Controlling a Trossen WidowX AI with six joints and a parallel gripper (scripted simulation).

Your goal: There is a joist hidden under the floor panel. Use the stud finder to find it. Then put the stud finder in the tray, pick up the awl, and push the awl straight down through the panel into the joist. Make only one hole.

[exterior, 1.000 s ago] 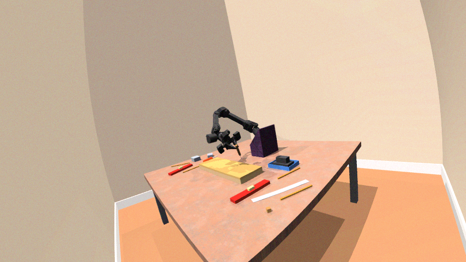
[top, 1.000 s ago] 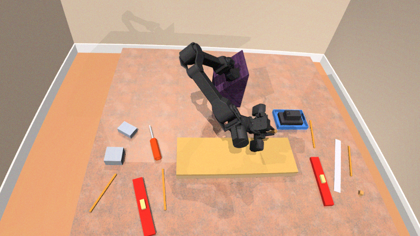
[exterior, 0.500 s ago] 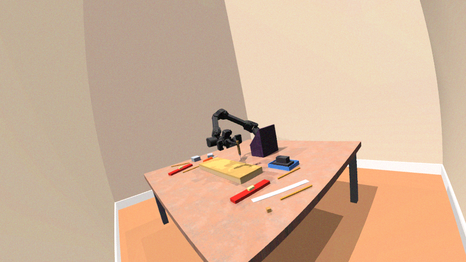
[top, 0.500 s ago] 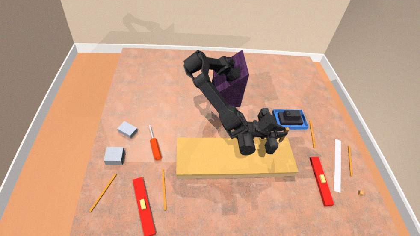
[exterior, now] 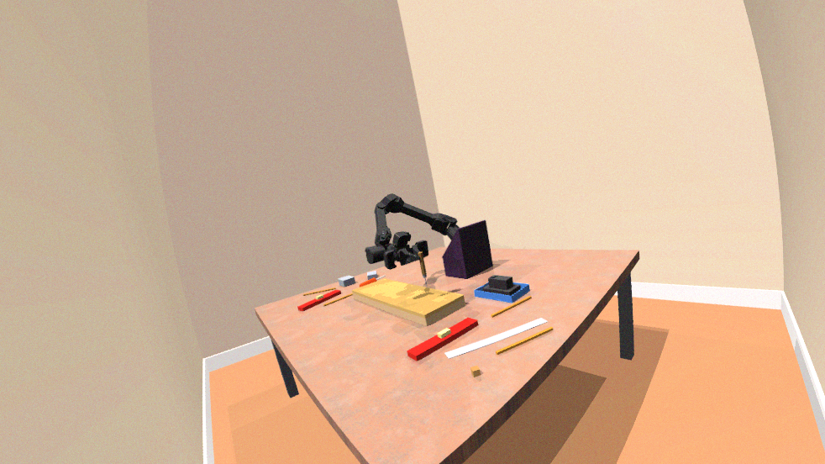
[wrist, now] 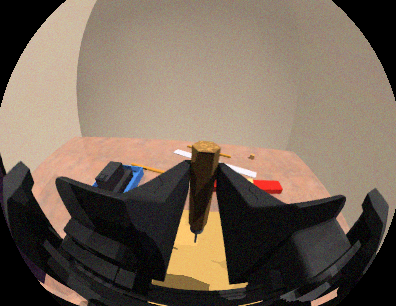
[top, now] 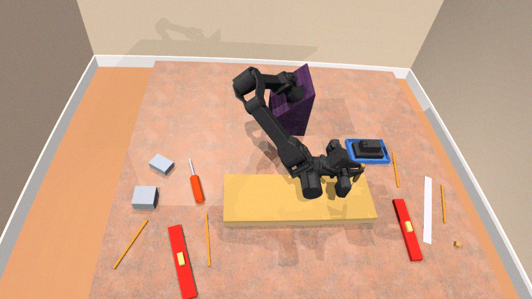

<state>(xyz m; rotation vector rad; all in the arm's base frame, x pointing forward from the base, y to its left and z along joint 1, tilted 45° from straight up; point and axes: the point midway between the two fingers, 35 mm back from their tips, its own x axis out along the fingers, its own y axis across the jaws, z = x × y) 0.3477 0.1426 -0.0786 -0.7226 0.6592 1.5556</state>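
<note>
Now: gripper tip 6 cm above the awl. Also, from my gripper tip: white strip (2 cm ahead, 33 cm to the left, 19 cm below); blue tray (23 cm behind, 13 cm to the left, 18 cm below); stud finder (23 cm behind, 12 cm to the left, 15 cm below).
</note>
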